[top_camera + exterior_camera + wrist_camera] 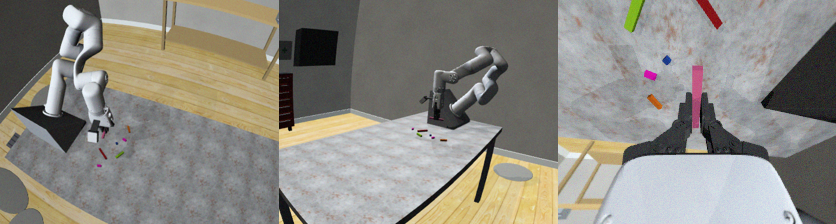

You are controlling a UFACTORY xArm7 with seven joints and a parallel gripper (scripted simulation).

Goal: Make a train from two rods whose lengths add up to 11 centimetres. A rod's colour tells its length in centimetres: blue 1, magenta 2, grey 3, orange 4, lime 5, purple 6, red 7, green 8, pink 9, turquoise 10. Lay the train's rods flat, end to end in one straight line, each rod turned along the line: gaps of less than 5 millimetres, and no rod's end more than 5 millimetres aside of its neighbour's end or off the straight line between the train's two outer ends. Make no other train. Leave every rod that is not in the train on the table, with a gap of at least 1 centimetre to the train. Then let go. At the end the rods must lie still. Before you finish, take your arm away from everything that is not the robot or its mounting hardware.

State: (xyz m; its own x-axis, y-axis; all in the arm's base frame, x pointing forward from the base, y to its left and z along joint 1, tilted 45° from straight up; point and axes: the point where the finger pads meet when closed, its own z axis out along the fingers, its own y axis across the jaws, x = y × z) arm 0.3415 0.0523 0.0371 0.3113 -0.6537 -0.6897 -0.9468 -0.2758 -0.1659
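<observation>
Now: the lime rod 100 mm ahead of my hand, 50 mm to the right of it and 110 mm below it. From my hand the other things lie so: red rod: 20 mm ahead, 80 mm to the right, 110 mm below; blue rod: 50 mm ahead, 110 mm below; pink rod: 20 mm below.
</observation>
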